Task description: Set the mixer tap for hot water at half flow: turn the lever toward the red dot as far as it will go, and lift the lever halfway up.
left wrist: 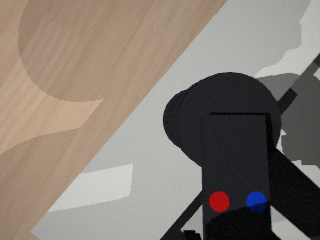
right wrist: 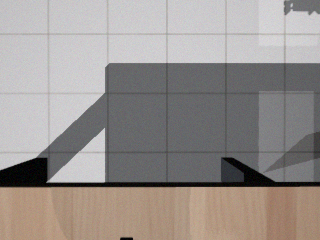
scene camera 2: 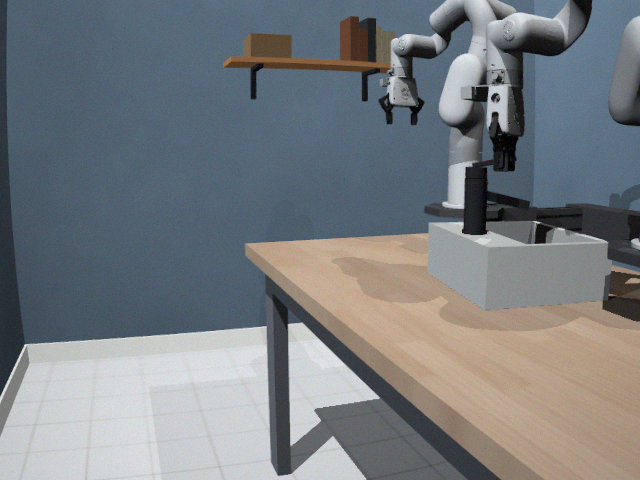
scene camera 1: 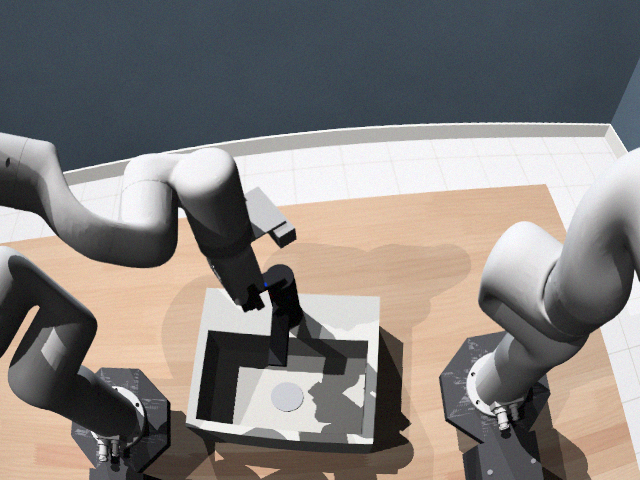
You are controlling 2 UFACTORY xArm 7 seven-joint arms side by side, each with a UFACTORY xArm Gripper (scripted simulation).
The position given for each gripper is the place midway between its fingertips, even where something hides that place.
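Observation:
There's a black mixer tap (left wrist: 286, 181) to be seen. You can also see the right gripper (scene camera 2: 401, 124), and the left gripper (scene camera 2: 504, 171) is there with it. Scene camera 1 shows the left gripper (scene camera 1: 246, 298) too.

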